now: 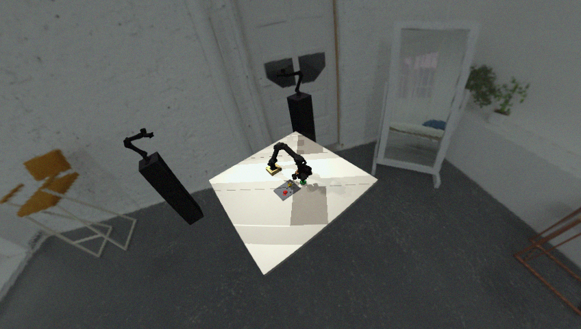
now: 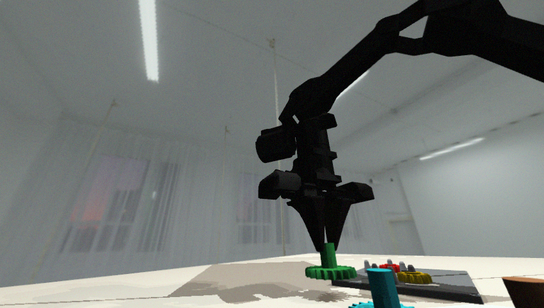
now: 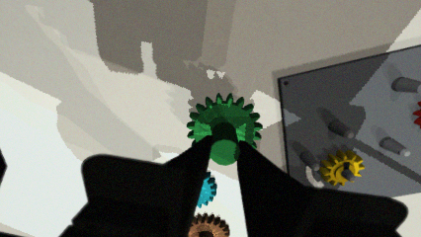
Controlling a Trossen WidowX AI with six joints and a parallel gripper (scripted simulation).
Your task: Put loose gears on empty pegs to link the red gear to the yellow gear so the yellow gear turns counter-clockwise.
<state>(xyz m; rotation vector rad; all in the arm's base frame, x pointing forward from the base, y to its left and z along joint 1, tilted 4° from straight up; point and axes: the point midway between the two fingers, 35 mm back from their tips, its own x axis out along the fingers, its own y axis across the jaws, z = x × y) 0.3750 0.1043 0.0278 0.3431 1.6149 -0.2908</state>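
Right now my gripper tip is 16 cm to the left of the grey board, 6 cm past it and 4 cm above it. The rest, counted from my gripper tip: yellow gear: 11 cm to the right, 8 cm behind, 3 cm below; then teal gear: 8 cm behind, 6 cm to the left, 3 cm below; then green gear: 1 cm below.
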